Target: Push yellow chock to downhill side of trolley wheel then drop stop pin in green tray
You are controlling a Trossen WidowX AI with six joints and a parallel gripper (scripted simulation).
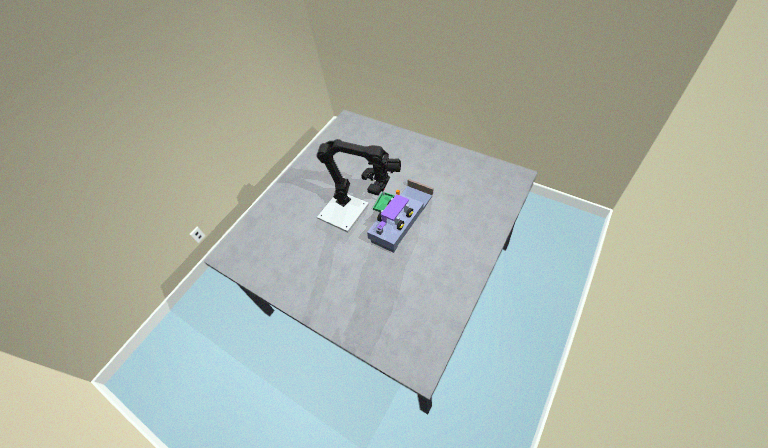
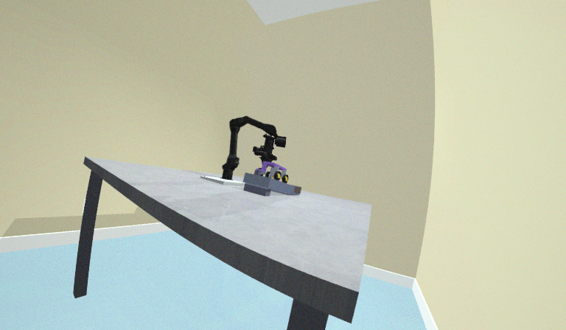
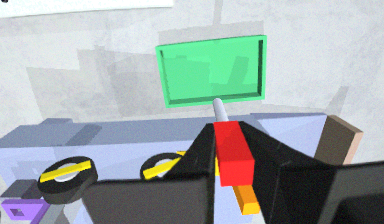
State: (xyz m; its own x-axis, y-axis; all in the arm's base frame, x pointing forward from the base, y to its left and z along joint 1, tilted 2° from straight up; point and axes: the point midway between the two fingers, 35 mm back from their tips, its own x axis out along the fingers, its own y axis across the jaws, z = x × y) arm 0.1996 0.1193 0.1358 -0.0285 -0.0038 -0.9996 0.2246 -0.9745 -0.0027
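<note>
Now: the green tray 13 cm below my gripper tip and 1 cm behind it. The rest, counted from my gripper tip: stop pin: right at my gripper tip; then purple trolley: 14 cm ahead, 7 cm to the right, 1 cm below; then yellow chock: 7 cm ahead, 4 cm below, 1 cm to the left.
</note>
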